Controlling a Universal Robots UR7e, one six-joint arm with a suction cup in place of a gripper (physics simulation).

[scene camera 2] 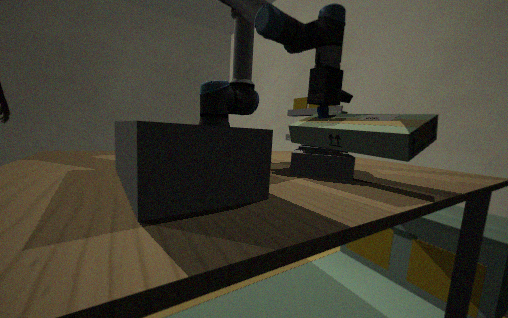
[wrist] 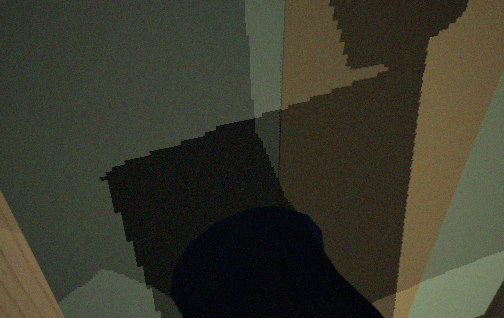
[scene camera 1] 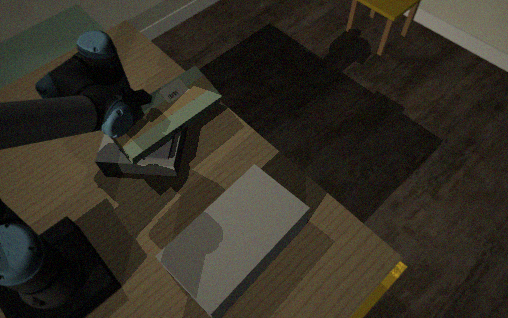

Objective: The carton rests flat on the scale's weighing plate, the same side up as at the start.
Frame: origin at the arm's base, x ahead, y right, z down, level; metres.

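Seen in the pictures: hand at its tool point: (scene camera 2: 322,120) (wrist: 275,239); arm's base at its link origin: (scene camera 1: 53,277).
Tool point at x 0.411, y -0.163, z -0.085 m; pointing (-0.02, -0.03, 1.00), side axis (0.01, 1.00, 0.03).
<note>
Offsets run from my tool point to a thing's top centre. Level surfaces: height alone.
The flat green carton (scene camera 1: 176,123) (scene camera 2: 350,139) (wrist: 125,75) has a tan band along its top and up-arrows on its side. It hangs under my suction cup (scene camera 2: 323,111) (wrist: 250,265), which is shut on its top face, away from the carton's far right end in scene camera 2. The carton is over the scale @(dx +0.004, dy -0.007, dz +0.082 m) (scene camera 1: 140,168) (scene camera 2: 322,168) and reaches well past it to the right. In scene camera 2 it looks slightly tilted, right end lower. The scale's weighing plate is mostly hidden under the carton; I cannot tell whether they touch.
A large grey box @(dx -0.027, dy +0.438, dz +0.042 m) (scene camera 1: 255,220) (scene camera 2: 200,172) stands on the wooden table @(dz +0.161 m) (scene camera 1: 300,285) (scene camera 2: 75,200), nearer scene camera 2 than the scale. The arm's base stands at the lower left in scene camera 1. A yellow stool (scene camera 1: 390,6) stands on the floor beyond the table.
</note>
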